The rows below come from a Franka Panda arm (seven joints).
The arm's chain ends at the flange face. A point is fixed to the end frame.
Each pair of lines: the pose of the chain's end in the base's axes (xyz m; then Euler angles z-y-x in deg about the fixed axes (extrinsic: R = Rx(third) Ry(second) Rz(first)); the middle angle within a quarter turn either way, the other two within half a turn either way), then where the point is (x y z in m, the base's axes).
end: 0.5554 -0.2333 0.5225 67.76 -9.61 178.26
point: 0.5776 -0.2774 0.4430
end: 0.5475 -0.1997 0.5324 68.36 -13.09 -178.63
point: 0.5644 -0.2398 0.4495
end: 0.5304 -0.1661 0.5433 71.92 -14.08 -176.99
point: 0.5432 -0.2059 0.4595
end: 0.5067 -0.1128 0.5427 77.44 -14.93 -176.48
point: 0.5141 -0.1548 0.4593
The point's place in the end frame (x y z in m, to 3 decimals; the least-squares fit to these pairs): 0.052 -0.017 0.076
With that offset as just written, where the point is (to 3 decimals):
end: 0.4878 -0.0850 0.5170 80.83 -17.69 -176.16
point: 0.489 -0.128 0.434
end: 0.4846 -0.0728 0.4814 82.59 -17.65 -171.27
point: 0.484 -0.110 0.395
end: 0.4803 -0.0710 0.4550 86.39 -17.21 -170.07
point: 0.477 -0.108 0.369
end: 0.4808 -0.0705 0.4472 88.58 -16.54 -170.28
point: 0.477 -0.108 0.362
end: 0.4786 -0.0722 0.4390 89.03 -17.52 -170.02
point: 0.473 -0.110 0.353
